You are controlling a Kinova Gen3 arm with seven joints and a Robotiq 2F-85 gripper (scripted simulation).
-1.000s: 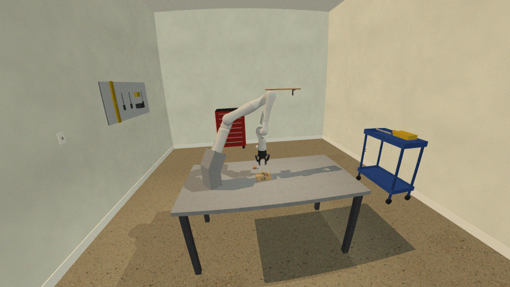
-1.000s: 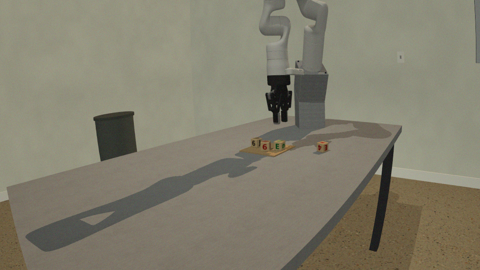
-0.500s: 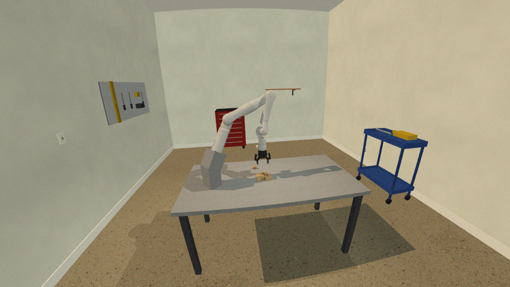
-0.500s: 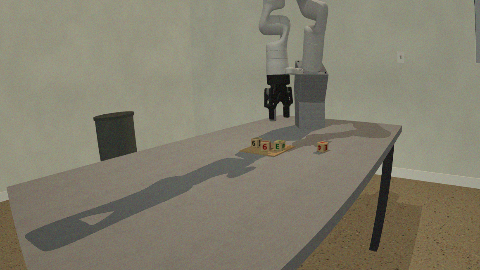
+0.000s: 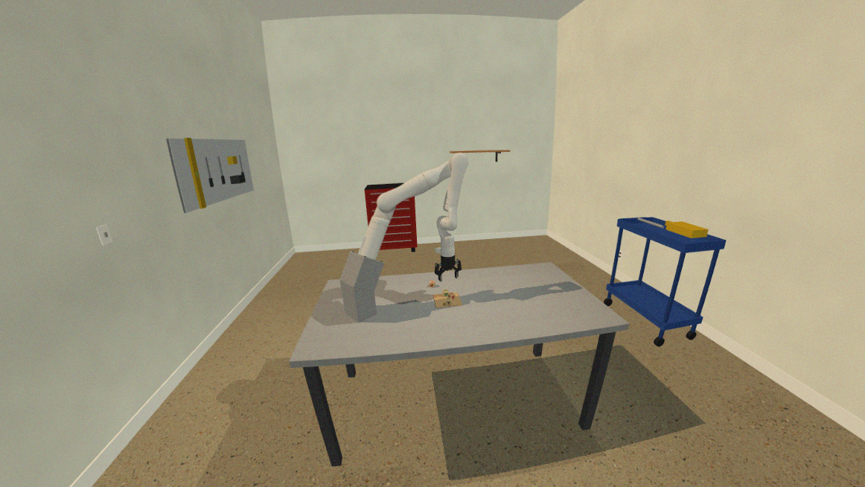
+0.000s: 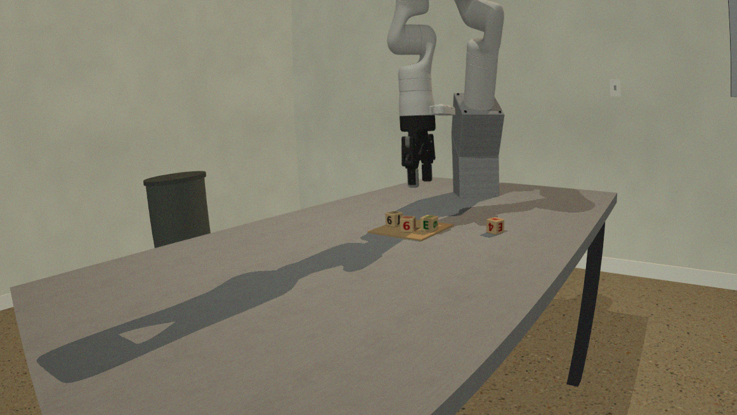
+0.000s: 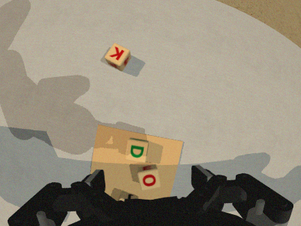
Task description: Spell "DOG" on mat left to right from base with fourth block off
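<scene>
The O block lies 1 cm ahead of my hand, 3 cm to the right of it and 9 cm below it. Also, from my hand: tan mat: 1 cm behind, 4 cm to the right, 11 cm below; then G block: 1 cm behind, 9 cm to the right, 9 cm below; then D block: 2 cm behind, 1 cm to the left, 9 cm below.
</scene>
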